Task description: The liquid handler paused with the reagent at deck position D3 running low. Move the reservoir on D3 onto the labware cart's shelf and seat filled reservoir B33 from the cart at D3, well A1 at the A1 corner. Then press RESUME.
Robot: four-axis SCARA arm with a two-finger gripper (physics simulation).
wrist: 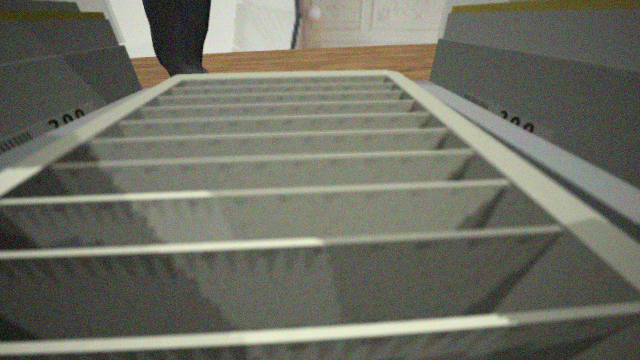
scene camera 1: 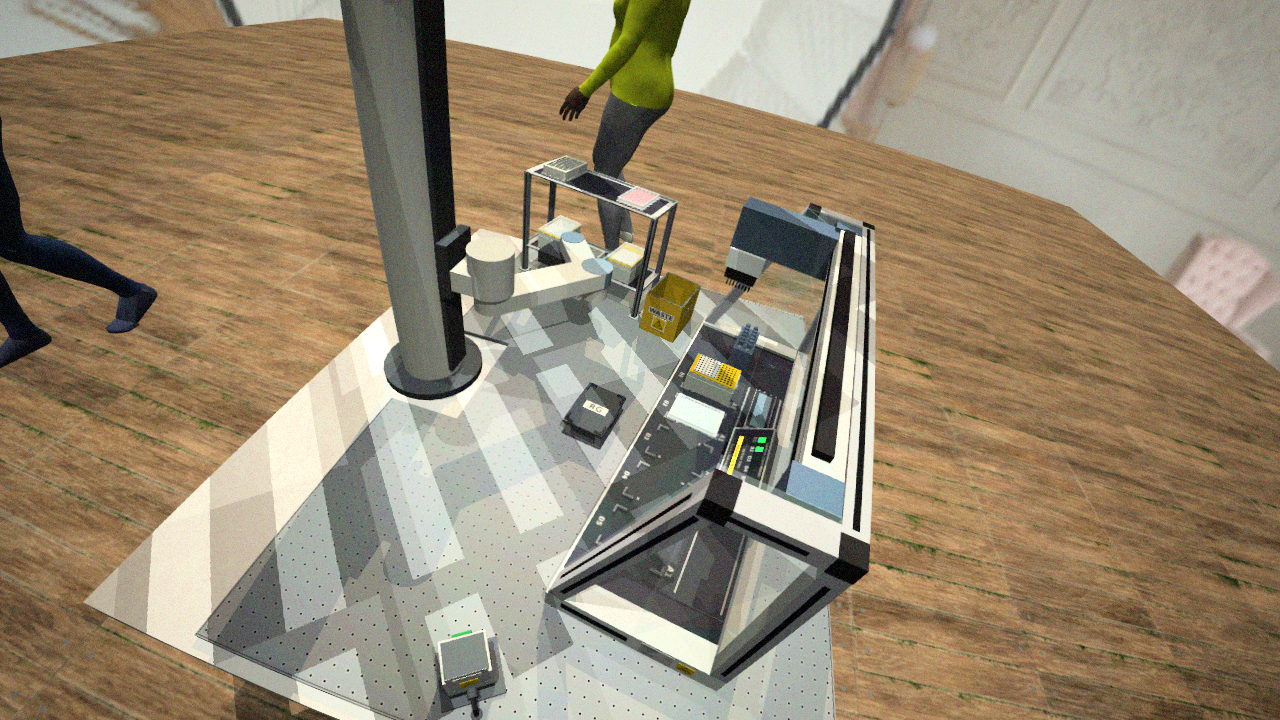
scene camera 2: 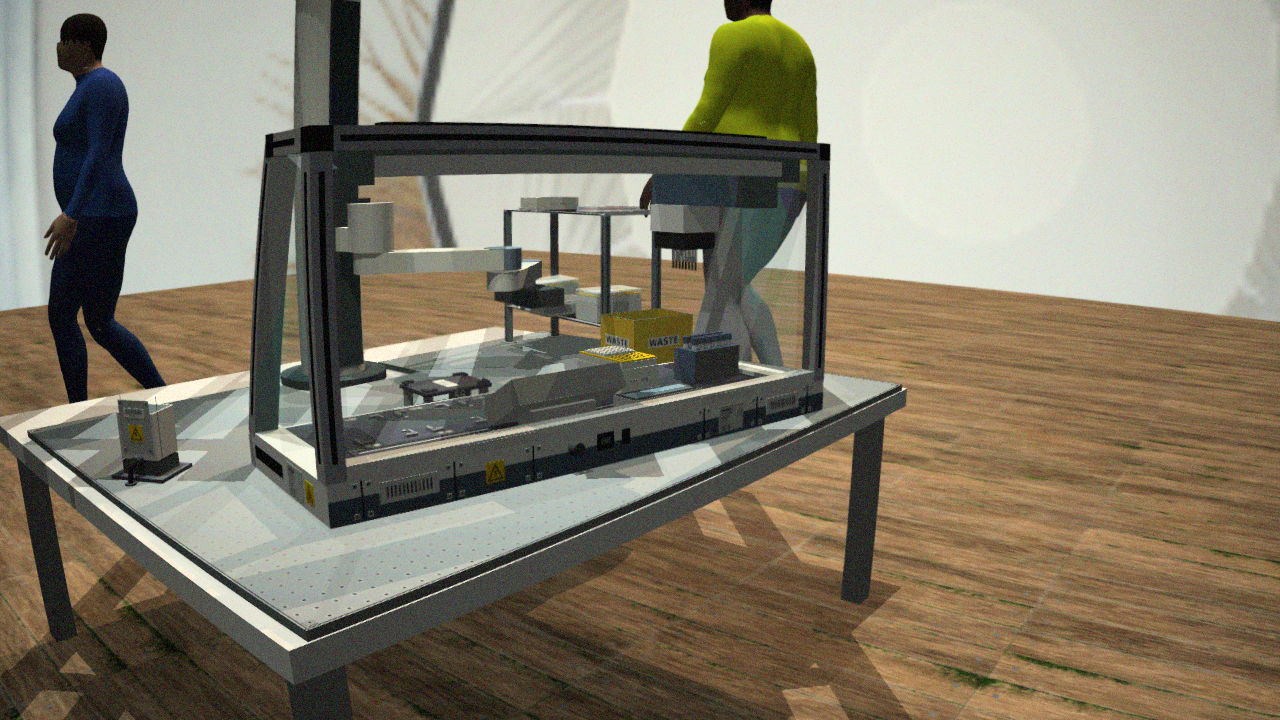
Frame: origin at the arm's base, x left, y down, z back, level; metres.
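Seen in the pictures: gripper, between the fingertips: (wrist: 291, 106) (scene camera 1: 595, 250); arm's base, origin of its link: (scene camera 1: 434, 365).
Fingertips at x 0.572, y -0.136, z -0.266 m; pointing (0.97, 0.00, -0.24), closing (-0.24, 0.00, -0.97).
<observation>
Offsets run from my fingertips to a thing's top centre. "*": to the spot under its first point.
My gripper (scene camera 2: 539, 295) (wrist: 291, 106) is shut on a pale, open-topped reservoir {dx -0.068, dy -0.016, dz +0.016 m} (wrist: 280, 192) with a row of long troughs, at the lower level of the labware cart {* dx -0.043, dy -0.070, dz +0.232 m} (scene camera 1: 526, 219) (scene camera 2: 605, 268). No liquid shows in the troughs. In scene camera 1 the arm mostly hides gripper and reservoir. Another pale ribbed reservoir {dx +0.015, dy -0.259, dz +0.134 m} (scene camera 1: 564, 167) (scene camera 2: 547, 203) stands on the cart's top shelf, beside a pink-topped piece of labware {dx -0.046, dy -0.241, dz -0.118 m} (scene camera 1: 640, 197); no label on it is readable. On the deck, several positions with corner brackets hold no labware. The control panel {* dx -0.674, dy +0.000, dz -0.557 m} (scene camera 1: 750, 452) shows green and yellow fields; RESUME is unreadable.
Boxes marked 200 {* dx +0.016, dy -0.014, dz +0.090 m} (wrist: 50, 85) {* dx -0.048, dy -0.014, dz -0.074 m} (wrist: 540, 85) flank the held reservoir. A yellow waste bin {dx -0.124, dy -0.012, dz -0.292 m} (scene camera 1: 669, 307) (scene camera 2: 646, 333) stands beside the cart. The RG stand (scene camera 1: 595, 409) is before the deck. A yellow tip rack {dx -0.421, dy +0.007, dz -0.456 m} (scene camera 1: 714, 370) and white plate {dx -0.543, dy +0.058, dz -0.433 m} (scene camera 1: 696, 413) sit on the deck, inside the frame.
</observation>
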